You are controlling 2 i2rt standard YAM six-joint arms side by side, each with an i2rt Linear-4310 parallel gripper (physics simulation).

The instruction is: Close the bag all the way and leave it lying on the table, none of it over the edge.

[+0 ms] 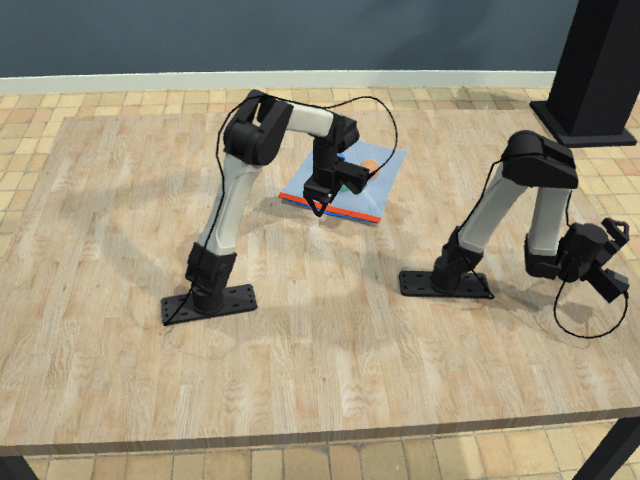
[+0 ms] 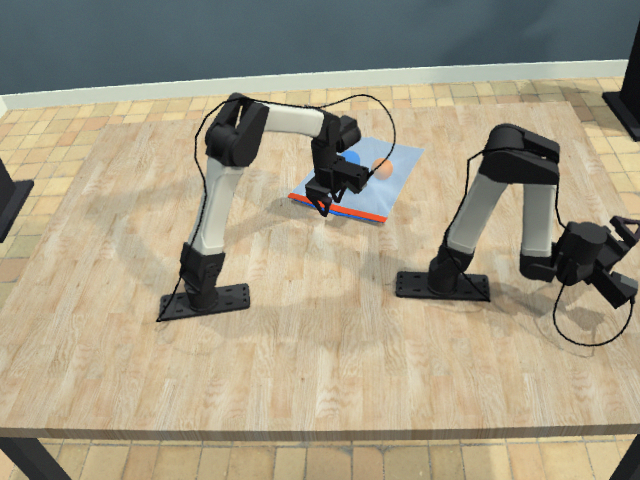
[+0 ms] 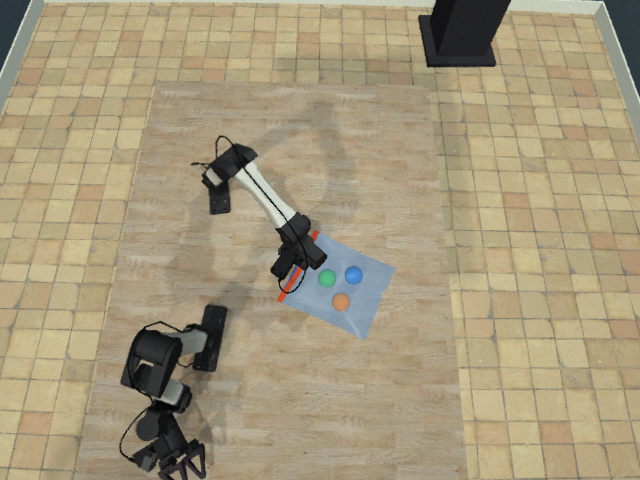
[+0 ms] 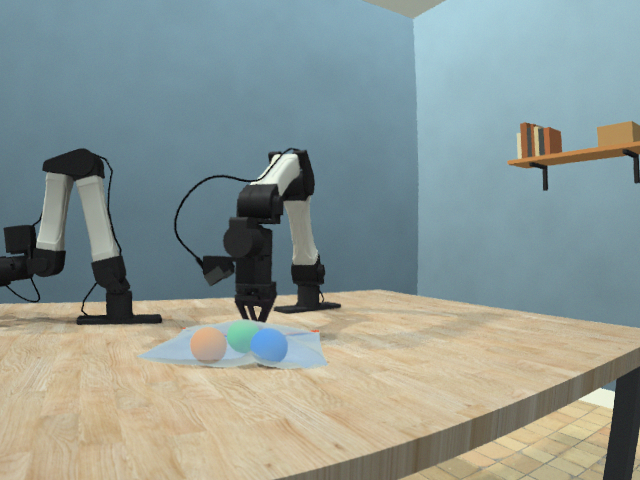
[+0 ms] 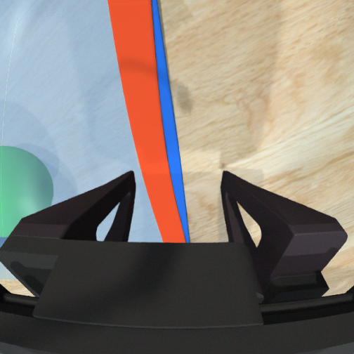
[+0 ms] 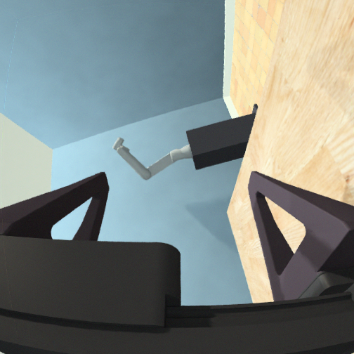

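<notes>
The translucent blue bag [image 1: 382, 198] [image 2: 398, 188] [image 3: 315, 304] [image 4: 305, 353] [image 5: 65, 65] lies flat on the table, wholly inside the edges. A green ball [image 3: 326, 277], a blue ball [image 3: 353, 274] and an orange ball [image 3: 340, 302] are inside. Along its mouth, the red strip [image 1: 356, 214] [image 5: 137, 90] lies over the blue strip [image 5: 167, 100], which shows beside it. My left gripper [image 1: 325, 206] [image 4: 255, 320] [image 5: 178, 178] is open low at the mouth, one finger on each side of the strips; contact cannot be told. My right gripper [image 3: 184, 474] [image 6: 177, 179] is open and empty, away from the bag.
The wooden table [image 1: 289, 382] [image 3: 382, 155] carries both arm bases [image 1: 237, 299] [image 1: 413, 284]. A black pillar [image 1: 589, 72] [image 3: 460, 31] stands on the floor beyond the table. A wall shelf [image 4: 573, 153] holds books and a box.
</notes>
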